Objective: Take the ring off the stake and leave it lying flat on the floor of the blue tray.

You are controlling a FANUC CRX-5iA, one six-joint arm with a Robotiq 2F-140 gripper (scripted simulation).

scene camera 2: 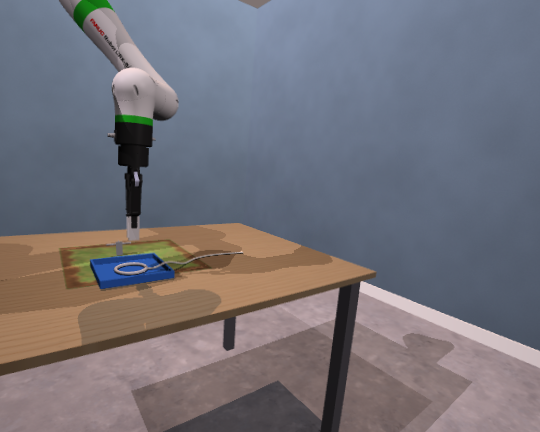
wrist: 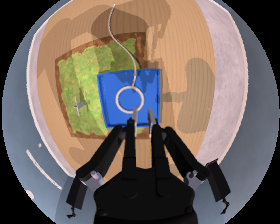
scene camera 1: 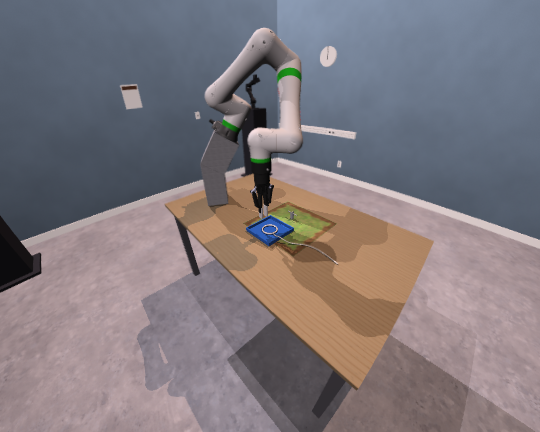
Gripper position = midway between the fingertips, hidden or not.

Note:
I see my gripper [scene camera 2: 133,238] and a blue tray [scene camera 2: 103,268].
The blue tray shows as well in the wrist view [wrist: 108,85] and in scene camera 1 [scene camera 1: 255,229]. My gripper is seen too in the wrist view [wrist: 142,113].

